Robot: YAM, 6 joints.
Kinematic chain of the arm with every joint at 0, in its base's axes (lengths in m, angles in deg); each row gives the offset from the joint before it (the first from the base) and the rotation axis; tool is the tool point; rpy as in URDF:
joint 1: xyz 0 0 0.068 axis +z
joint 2: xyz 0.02 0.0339 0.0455 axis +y
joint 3: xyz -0.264 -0.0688 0 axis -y
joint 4: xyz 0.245 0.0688 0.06 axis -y
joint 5: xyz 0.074 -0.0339 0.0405 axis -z
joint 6: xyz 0.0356 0 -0.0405 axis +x
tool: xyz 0 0 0 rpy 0 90 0
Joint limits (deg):
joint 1: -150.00..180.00
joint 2: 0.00..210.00
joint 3: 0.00..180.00
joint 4: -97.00..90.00
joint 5: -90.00..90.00
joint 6: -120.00..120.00
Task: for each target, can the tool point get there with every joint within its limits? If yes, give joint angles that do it. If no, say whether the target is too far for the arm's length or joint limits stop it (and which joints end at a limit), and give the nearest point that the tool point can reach.
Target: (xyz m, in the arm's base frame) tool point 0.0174 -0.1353 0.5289
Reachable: yes | joints 102.53 33.54 119.17 -74.52 -20.26 -24.71
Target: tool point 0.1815 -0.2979 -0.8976
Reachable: no: too far | nearest point 0.1507 -0.2473 -0.3780 | short by 0.523 m
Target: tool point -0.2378 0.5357 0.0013
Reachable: yes | joints 115.13 175.80 123.80 65.21 20.02 -82.19
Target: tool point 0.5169 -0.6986 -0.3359
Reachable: no: too far | nearest point 0.3409 -0.4607 -0.1793 | short by 0.335 m
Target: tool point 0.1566 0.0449 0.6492
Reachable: yes | joints 26.74 80.41 132.48 -22.83 58.50 39.27
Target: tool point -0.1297 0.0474 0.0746
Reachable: yes | joints 150.94 98.87 26.79 -51.63 -37.22 52.02
